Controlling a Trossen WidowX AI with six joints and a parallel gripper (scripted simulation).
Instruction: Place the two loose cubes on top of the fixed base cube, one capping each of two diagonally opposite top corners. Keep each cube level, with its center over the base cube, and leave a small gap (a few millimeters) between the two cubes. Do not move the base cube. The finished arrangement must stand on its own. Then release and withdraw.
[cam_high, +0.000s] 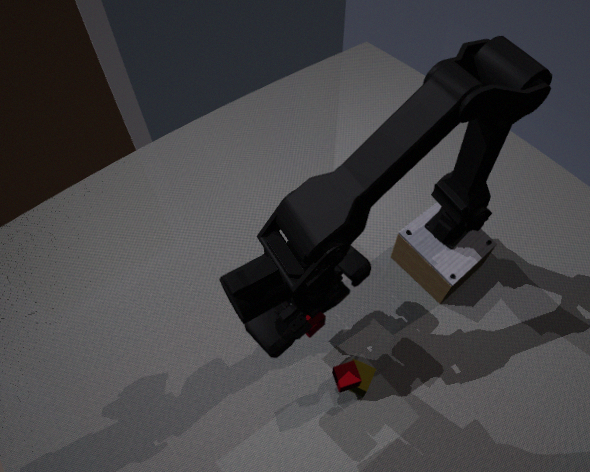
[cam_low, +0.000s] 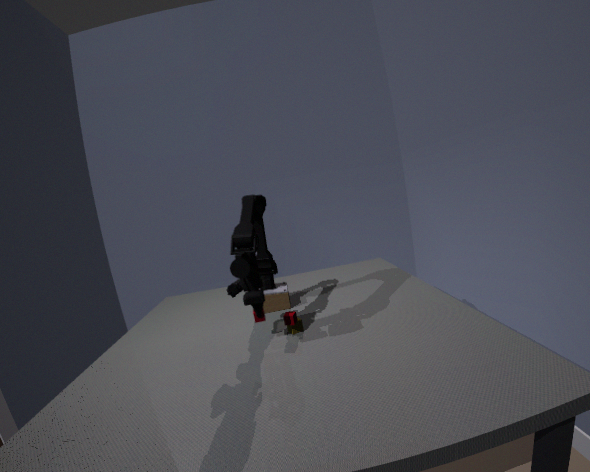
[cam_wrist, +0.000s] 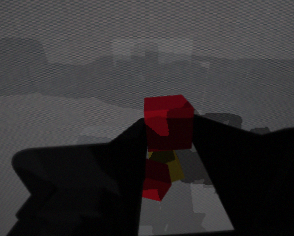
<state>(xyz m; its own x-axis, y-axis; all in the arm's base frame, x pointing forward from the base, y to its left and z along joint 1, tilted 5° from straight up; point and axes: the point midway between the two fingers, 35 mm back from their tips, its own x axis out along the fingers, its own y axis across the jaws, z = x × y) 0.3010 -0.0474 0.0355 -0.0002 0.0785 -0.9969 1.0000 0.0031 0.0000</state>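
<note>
My gripper tip is now 10 mm past the yellow base cube, 110 mm to the right of it and 60 mm above it.
</note>
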